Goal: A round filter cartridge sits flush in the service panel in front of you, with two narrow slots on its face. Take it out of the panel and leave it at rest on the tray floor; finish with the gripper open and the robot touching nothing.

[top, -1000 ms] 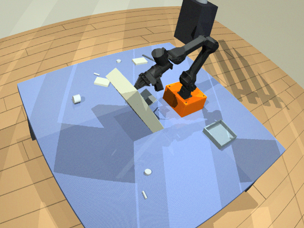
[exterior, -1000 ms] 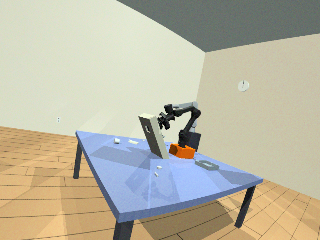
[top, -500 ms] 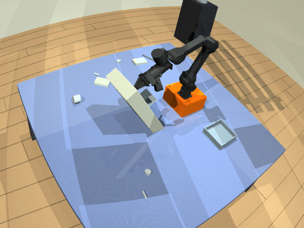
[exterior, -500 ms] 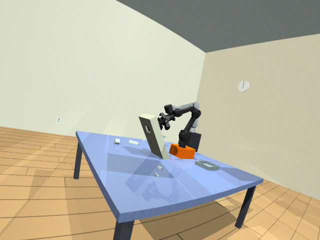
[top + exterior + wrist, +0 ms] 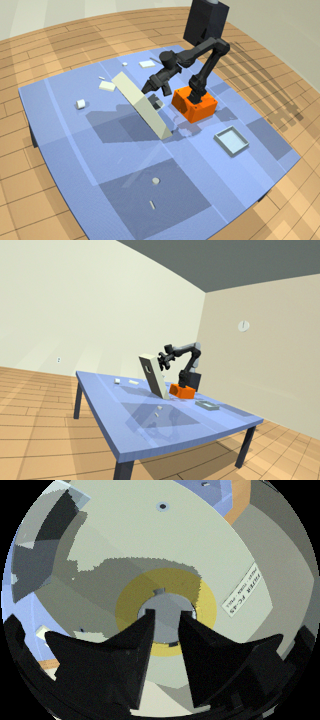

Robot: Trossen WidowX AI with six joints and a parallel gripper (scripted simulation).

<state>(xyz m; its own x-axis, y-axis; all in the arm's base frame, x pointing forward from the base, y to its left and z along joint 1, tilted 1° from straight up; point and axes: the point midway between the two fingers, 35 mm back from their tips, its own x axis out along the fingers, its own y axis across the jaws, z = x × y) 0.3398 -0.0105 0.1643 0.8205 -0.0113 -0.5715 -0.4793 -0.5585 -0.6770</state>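
My gripper tip is 10 mm short of the white round filter cartridge and 10 mm above it. The rest, counted from my gripper tip: cream service panel 40 mm behind, 80 mm below; then grey tray 420 mm behind, 290 mm to the left, 230 mm below.
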